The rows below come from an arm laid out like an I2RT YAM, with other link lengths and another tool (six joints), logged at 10 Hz.
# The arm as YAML. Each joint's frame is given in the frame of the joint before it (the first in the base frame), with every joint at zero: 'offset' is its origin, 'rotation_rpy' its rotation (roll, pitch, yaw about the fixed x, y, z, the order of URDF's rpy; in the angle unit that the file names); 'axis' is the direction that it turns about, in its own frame. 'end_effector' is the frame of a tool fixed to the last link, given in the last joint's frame.
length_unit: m
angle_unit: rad
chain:
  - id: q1
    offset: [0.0, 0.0, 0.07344]
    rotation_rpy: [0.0, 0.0, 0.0]
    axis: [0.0, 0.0, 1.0]
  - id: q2
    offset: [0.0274, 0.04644, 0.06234]
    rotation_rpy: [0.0, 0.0, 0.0]
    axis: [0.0, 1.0, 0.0]
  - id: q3
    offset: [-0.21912, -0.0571, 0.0]
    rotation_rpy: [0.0, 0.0, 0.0]
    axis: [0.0, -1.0, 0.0]
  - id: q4
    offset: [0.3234, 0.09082, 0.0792]
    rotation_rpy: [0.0, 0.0, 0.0]
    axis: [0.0, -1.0, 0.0]
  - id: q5
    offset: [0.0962, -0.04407, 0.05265]
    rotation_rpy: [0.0, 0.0, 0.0]
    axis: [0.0, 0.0, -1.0]
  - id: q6
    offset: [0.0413, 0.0, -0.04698]
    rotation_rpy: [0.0, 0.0, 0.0]
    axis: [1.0, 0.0, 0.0]
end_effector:
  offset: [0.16, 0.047, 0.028]
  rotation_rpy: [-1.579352, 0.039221, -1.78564]
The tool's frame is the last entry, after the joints.
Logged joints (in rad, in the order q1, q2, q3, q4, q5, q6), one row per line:
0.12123 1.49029 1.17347 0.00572 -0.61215 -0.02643
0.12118 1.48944 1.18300 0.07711 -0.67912 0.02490
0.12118 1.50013 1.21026 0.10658 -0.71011 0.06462
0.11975 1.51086 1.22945 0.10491 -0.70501 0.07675
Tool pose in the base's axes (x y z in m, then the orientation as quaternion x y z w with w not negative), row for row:
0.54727 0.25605 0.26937 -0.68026 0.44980 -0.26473 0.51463
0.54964 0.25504 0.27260 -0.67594 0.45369 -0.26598 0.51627
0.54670 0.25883 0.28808 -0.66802 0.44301 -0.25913 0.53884
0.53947 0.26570 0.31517 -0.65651 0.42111 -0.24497 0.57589
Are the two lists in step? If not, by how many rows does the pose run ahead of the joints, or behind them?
The pose runs 2 rows behind the joints: the pose in row i belongs to the joints in row i - 2.
